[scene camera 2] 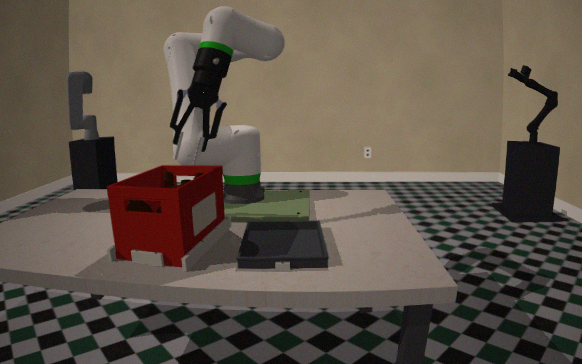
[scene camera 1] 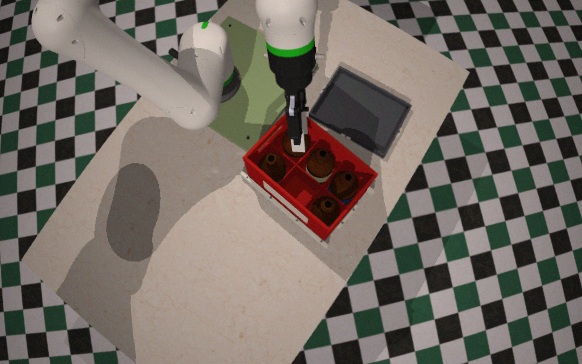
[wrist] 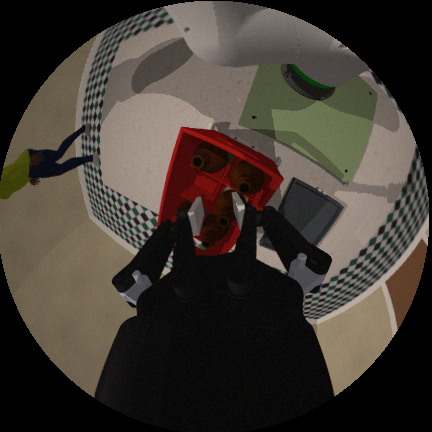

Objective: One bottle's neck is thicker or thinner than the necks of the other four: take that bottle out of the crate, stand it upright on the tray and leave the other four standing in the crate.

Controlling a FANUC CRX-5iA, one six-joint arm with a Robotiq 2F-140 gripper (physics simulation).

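Where they show: gripper, fingertip midpoint: (scene camera 2: pixel 185 161) (scene camera 1: pixel 300 141) (wrist: pixel 217 202); arm's base, link origin: (scene camera 2: pixel 242 198) (wrist: pixel 308 75).
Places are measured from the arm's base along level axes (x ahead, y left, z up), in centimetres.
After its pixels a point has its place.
The red crate (scene camera 1: pixel 252 172) {x 29.6, y -16.3, z 8.6 cm} (scene camera 2: pixel 145 230) {x 54.9, y -7.9, z 6.6 cm} (wrist: pixel 260 162) {x 27.7, y -2.0, z 15.2 cm} holds five brown bottles, upright in separate compartments; one compartment on the long side away from the tray is empty. In scene camera 1 they are the left bottle (scene camera 1: pixel 271 169) {x 33.5, y -13.2, z 11.3 cm}, one partly behind the fingers (scene camera 1: pixel 287 144), the middle one (scene camera 1: pixel 321 164) {x 42.5, y -4.4, z 12.1 cm}, the right one (scene camera 1: pixel 343 186) {x 50.2, y -5.5, z 12.1 cm} and the lowest one (scene camera 1: pixel 325 211) {x 50.8, y -13.6, z 13.9 cm}. I cannot tell which neck differs. The dark tray (scene camera 1: pixel 355 95) {x 35.2, y 23.6, z -0.8 cm} (scene camera 2: pixel 300 242) {x 37.5, y 24.1, z -0.8 cm} (wrist: pixel 312 212) {x 34.0, y 20.9, z -0.8 cm} holds no bottle. My gripper (scene camera 1: pixel 297 142) {x 36.0, y -5.1, z 18.6 cm} (scene camera 2: pixel 186 157) {x 36.0, y -5.1, z 18.6 cm} (wrist: pixel 217 202) {x 36.0, y -5.1, z 18.6 cm} is partly open and empty, above the crate's rim.
Pale fixing strips (scene camera 2: pixel 147 258) {x 56.1, y -7.7, z 0.4 cm} stand around the crate's foot. The green base plate (scene camera 1: pixel 257 95) {x 12.9, y 4.3, z 0.2 cm} (scene camera 2: pixel 295 205) {x 7.8, y 19.1, z 0.2 cm} (wrist: pixel 320 135) {x 14.5, y 9.4, z 0.3 cm} carries the arm's base behind the crate and tray. The crate and tray stand close together. A person in yellow (wrist: pixel 15 172) shows at the left of the wrist view.
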